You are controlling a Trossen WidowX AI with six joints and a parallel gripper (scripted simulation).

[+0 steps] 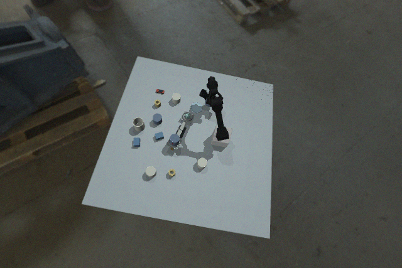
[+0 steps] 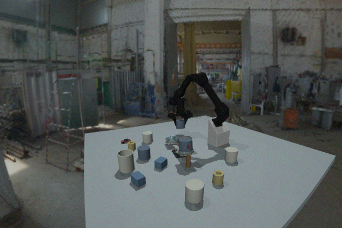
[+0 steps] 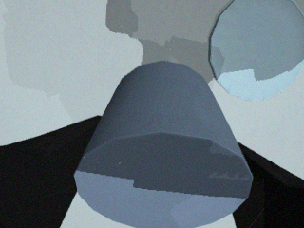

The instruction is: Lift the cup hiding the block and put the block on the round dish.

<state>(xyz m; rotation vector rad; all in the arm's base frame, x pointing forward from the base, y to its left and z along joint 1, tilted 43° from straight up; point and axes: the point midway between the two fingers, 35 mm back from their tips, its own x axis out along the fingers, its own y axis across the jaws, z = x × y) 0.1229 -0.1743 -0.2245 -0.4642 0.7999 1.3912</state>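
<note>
Right now my gripper tip is 10 cm short of the light blue round dish, 7 cm above it and 4 cm to the right of it. Also, from my gripper tip: balance beam: 28 cm to the left, 19 cm ahead, 3 cm below; then beige cup: 51 cm ahead, 31 cm to the left, 3 cm below; then red piece: 43 cm ahead, 6 cm below, 4 cm to the right.
</note>
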